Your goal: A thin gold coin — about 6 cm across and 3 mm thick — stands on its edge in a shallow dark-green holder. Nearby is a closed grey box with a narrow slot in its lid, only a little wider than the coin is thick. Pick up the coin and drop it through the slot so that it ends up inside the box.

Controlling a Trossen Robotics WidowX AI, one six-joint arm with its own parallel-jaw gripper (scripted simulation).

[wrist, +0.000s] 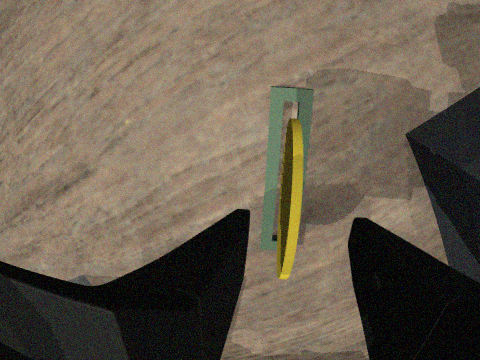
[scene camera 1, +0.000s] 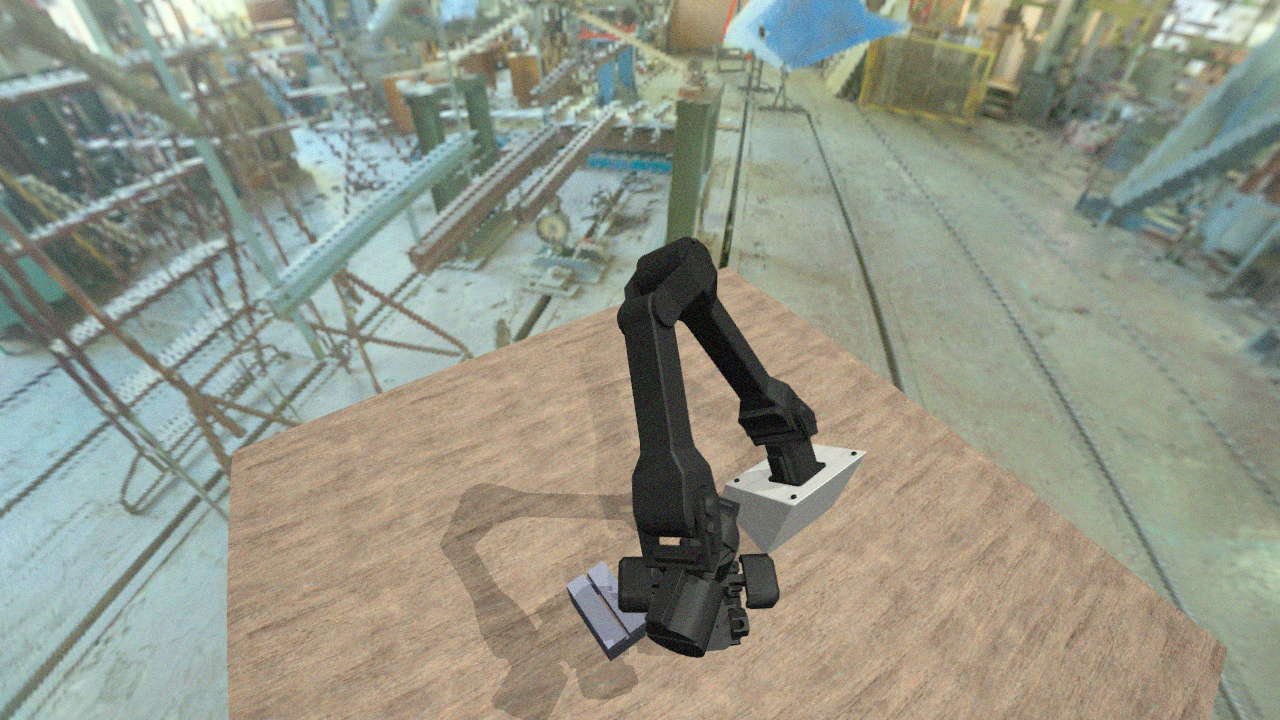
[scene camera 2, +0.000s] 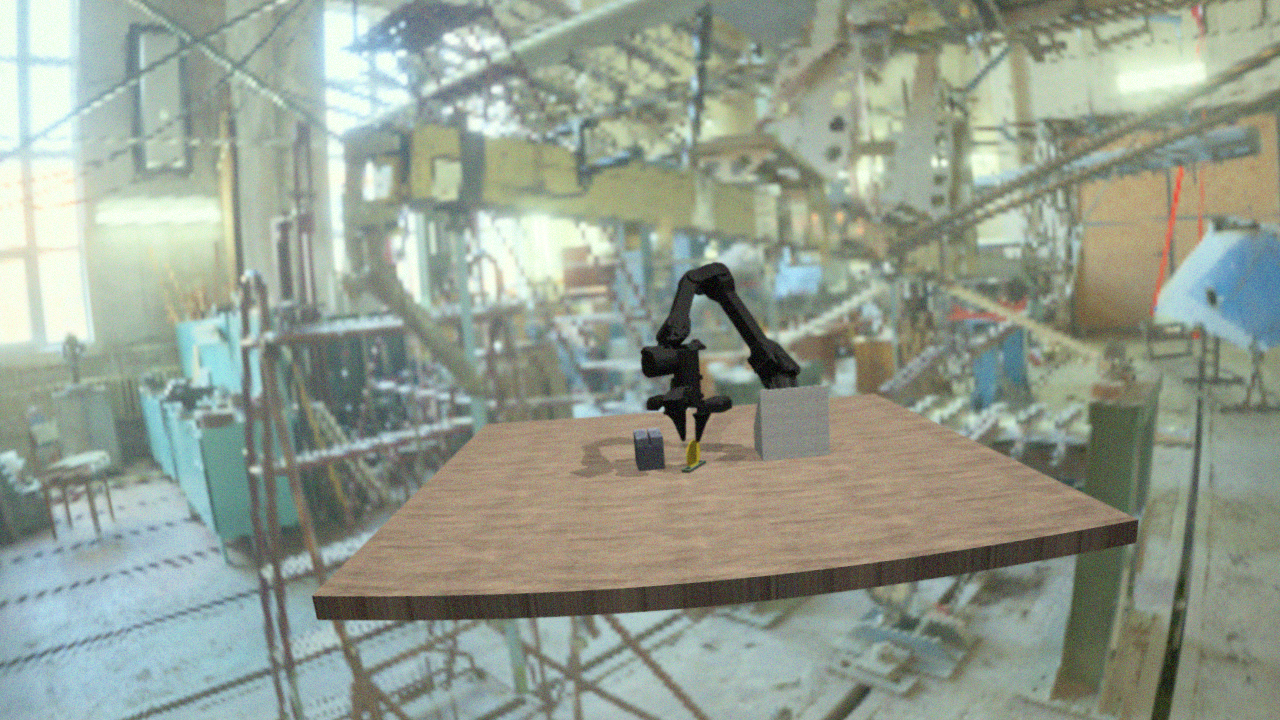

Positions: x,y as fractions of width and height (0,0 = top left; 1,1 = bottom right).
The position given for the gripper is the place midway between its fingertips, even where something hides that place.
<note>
In view: the gripper (wrist: 0.63,0.63) and a gold coin (wrist: 0.61,0.49).
</note>
